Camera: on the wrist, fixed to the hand. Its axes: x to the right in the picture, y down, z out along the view.
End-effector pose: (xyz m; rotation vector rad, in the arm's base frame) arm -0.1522 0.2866 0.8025 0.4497 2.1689 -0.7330
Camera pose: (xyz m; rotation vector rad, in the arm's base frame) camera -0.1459 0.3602 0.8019 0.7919 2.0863 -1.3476
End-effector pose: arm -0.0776 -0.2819 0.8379 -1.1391 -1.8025 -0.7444
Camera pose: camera -0.0083 -0.2915 0.8617 -0.6879 -1.7362 -0.2947
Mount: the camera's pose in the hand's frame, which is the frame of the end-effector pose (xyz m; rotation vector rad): 0.0021 0.0603 -0.0427 0.5506 0.1501 -0.0125
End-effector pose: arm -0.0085 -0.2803 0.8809 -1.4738 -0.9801 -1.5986
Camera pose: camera 0.0270 -0.3450 0.8840 -0.9583 -1.2193 -1.2835
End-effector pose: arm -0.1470 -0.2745 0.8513 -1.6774 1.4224 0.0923
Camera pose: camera -0.2157 -0.2997 0.8406 -1.2525 1.3862 -0.4065
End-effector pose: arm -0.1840 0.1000 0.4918 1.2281 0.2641 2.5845
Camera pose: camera -0.2283 0.0414 0.4833 1.1728 1.0662 2.6848
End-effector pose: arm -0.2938 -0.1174 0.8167 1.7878 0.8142 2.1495
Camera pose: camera -0.3249 -0.1772 0.8471 -1.6842 -1.4365 -2.0218
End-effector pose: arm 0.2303 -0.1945 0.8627 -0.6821 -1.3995 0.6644
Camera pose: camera 0.2721 -0.1555 0.8158 -0.2771 -1.0148 0.9207
